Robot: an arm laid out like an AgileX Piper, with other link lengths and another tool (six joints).
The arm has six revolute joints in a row. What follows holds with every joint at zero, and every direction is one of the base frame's.
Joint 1 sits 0.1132 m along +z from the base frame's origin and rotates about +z.
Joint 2 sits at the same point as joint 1 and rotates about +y.
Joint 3 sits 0.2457 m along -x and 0.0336 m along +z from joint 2 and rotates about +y.
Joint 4 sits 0.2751 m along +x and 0.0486 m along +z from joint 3 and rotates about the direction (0.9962, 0, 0.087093).
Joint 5 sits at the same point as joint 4 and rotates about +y.
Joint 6 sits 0.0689 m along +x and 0.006 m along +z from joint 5 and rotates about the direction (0.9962, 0, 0.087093).
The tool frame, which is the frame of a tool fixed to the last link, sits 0.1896 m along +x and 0.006 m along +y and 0.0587 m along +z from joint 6; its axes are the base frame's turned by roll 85.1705, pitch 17.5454 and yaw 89.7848 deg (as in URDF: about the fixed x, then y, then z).
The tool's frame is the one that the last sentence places.
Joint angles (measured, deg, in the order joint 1, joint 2, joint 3, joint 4, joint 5, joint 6), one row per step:
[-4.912, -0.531, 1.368, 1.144, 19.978, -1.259]
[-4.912, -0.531, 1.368, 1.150, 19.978, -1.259]
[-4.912, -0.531, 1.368, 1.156, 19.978, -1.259]
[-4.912, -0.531, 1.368, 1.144, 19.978, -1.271]
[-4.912, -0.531, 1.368, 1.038, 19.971, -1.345]
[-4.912, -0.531, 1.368, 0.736, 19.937, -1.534]
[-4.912, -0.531, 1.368, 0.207, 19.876, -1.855]
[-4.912, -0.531, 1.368, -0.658, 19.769, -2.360]
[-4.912, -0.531, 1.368, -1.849, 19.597, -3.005]
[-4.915, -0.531, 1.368, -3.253, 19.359, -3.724]
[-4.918, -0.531, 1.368, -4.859, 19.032, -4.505]
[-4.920, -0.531, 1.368, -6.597, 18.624, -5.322]
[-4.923, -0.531, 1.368, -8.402, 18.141, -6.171]
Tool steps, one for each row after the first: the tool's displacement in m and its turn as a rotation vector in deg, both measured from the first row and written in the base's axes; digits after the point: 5 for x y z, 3 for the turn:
[0.00000, 0.00001, 0.00000, 0.006, -0.001, 0.000]
[0.00000, 0.00001, 0.00000, 0.012, -0.001, 0.001]
[0.00000, 0.00001, 0.00000, -0.012, 0.001, 0.003]
[0.00000, -0.00003, 0.00001, -0.188, 0.009, 0.016]
[0.00000, -0.00016, 0.00010, -0.673, 0.015, 0.045]
[0.00001, -0.00040, 0.00028, -1.511, 0.025, 0.093]
[0.00003, -0.00078, 0.00060, -2.865, 0.035, 0.167]
[0.00006, -0.00134, 0.00115, -4.682, 0.024, 0.256]
[0.00011, -0.00199, 0.00197, -6.788, -0.022, 0.349]
[0.00019, -0.00270, 0.00316, -9.164, -0.126, 0.449]
[0.00031, -0.00338, 0.00470, -11.714, -0.287, 0.557]
[0.00045, -0.00395, 0.00656, -14.371, -0.505, 0.676]

